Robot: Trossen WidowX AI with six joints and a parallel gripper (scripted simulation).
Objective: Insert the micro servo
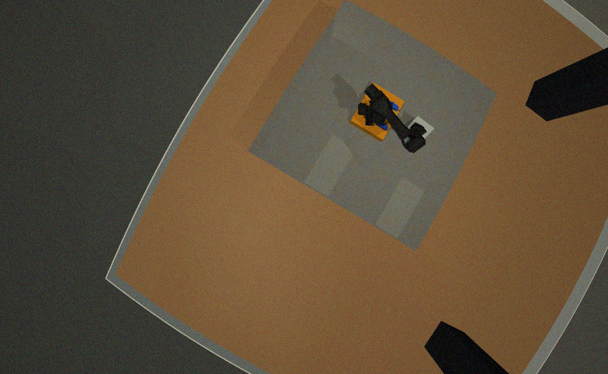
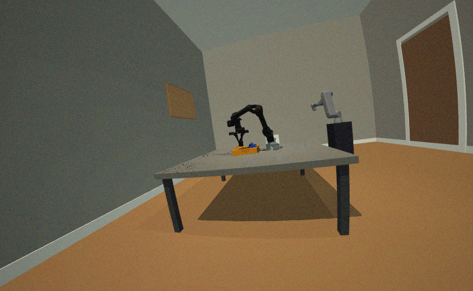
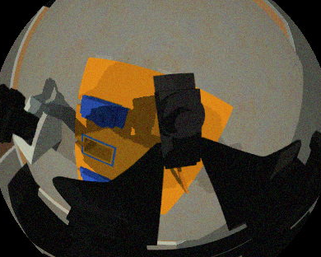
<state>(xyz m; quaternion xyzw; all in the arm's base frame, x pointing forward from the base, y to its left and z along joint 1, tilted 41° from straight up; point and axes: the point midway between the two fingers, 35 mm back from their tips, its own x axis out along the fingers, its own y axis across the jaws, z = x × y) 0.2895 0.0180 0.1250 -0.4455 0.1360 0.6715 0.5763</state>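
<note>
My gripper tip is now 100 mm above the orange deck and 90 mm to the left of it.
</note>
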